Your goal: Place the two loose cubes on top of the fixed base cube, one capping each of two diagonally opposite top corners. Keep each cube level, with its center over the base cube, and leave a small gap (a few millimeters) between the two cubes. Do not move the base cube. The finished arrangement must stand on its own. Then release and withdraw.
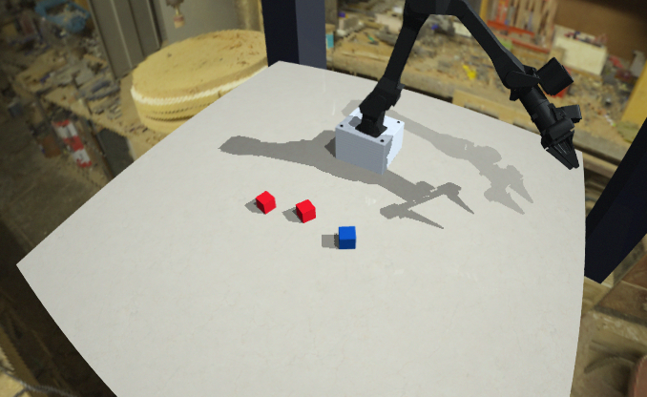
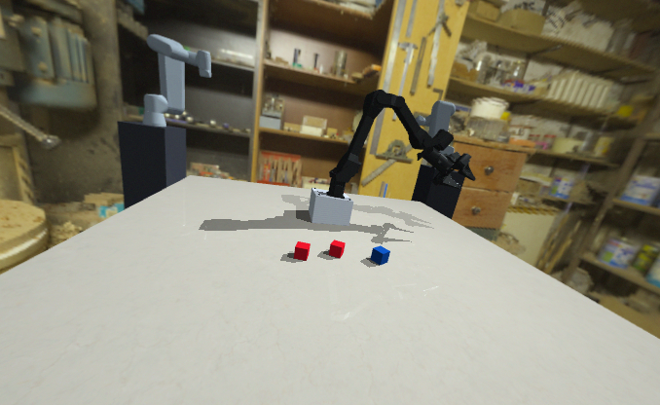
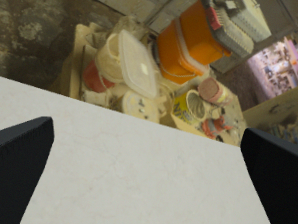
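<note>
My gripper tip is 300 mm short of the blue cube, 400 mm to the left of it and 190 mm above it.
</note>
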